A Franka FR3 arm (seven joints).
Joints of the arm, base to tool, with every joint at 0 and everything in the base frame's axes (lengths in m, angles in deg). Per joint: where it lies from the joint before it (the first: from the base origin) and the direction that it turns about. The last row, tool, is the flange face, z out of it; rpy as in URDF.
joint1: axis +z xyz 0 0 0.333
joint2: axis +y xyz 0 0 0
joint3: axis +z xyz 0 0 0.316
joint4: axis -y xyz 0.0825 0 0
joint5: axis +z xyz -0.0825 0 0.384
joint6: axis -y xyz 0 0 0
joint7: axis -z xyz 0.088 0 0
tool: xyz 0 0 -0.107 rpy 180 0 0
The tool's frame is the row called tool.
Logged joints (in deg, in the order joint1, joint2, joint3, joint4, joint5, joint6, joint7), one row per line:
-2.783 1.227 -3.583 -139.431 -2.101 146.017 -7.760
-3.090 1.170 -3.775 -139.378 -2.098 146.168 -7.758
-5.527 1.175 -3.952 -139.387 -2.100 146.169 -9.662
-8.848 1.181 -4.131 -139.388 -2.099 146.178 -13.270
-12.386 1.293 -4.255 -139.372 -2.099 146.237 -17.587
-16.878 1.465 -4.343 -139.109 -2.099 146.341 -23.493
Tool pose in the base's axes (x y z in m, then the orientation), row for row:
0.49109 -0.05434 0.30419 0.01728 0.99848 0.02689 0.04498
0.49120 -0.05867 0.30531 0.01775 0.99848 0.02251 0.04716
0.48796 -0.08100 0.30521 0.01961 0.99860 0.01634 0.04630
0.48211 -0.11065 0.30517 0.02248 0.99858 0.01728 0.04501
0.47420 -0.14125 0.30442 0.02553 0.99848 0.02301 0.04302
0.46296 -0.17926 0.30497 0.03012 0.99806 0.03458 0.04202
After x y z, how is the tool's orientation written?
As a quaternion, w x y z.
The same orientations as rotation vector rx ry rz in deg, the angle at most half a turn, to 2 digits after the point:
177.78 4.79 8.01
177.72 4.01 8.39
177.54 2.91 8.23
177.22 3.07 7.99
176.86 4.08 7.62
176.29 6.11 7.42

